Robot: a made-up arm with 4 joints.
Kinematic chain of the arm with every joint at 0, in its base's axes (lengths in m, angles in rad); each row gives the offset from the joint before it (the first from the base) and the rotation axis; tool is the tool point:
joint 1: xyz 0 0 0.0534 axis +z
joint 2: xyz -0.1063 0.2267 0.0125 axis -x
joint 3: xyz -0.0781 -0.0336 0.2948 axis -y
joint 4: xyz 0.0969 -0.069 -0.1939 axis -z
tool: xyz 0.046 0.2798 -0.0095
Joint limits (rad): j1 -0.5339..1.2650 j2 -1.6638..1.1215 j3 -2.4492..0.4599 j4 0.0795..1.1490
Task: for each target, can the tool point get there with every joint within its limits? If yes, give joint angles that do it. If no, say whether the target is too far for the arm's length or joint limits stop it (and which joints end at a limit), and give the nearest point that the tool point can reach.
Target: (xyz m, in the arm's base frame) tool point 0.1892 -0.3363 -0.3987
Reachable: no: joint limits stop it (at a limit: joint 1, joint 2, joint 3, joint 4) | nearest point 0.1815 -0.1613 0.0103 | short by 0.445 m
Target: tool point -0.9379 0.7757 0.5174
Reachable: no: too far | nearest point -0.5464 0.4519 0.2701 | short by 0.565 m
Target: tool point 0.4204 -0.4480 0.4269
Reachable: no: joint limits stop it (at a limit: joint 1, joint 3, joint 4) | nearest point 0.2154 -0.1040 0.2531 | short by 0.437 m
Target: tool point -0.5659 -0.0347 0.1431
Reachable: yes | joints 0.7753 0.0783 -1.7497 0.3935
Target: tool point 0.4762 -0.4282 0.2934
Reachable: no: joint limits stop it (at a limit: joint 1, joint 3, joint 4) | nearest point 0.2013 -0.1279 0.2170 | short by 0.414 m
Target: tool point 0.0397 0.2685 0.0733
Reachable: yes | joints 0.2822 0.3779 -0.2354 0.9764
